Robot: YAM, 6 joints.
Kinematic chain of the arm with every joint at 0, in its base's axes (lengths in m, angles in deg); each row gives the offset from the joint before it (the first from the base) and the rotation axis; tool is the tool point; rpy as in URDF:
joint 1: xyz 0 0 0.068 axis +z
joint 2: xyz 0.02 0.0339 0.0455 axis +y
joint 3: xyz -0.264 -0.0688 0 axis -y
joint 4: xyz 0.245 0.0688 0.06 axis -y
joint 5: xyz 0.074 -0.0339 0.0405 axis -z
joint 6: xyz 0.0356 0 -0.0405 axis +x
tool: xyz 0 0 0 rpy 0 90 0
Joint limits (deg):
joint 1: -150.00..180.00
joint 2: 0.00..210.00
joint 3: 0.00..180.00
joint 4: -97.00..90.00
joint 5: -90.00..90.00
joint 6: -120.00..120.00
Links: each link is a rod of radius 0.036 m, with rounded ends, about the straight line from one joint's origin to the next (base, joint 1, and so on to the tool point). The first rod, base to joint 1, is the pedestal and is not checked.
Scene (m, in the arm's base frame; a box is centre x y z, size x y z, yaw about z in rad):
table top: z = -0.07
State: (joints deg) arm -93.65 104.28 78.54 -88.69 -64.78 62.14
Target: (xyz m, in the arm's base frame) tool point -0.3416 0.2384 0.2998
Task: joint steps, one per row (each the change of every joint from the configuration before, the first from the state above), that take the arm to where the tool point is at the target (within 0.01 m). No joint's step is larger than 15 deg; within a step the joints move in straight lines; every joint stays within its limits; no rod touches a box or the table.
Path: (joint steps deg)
1: 9.05 -14.88 8.58 0.41 -0.90 0.00
2: 9.06 -14.87 8.57 0.41 -0.91 0.00
3: 9.05 -14.88 8.58 0.42 -0.90 0.00
4: 9.06 -14.88 8.58 0.41 -0.91 0.00
5: 9.05 -14.87 8.57 0.41 -0.90 0.00
6: 9.05 -14.88 8.58 0.41 -0.91 0.00
7: 9.06 -14.88 8.58 0.42 -0.90 0.00

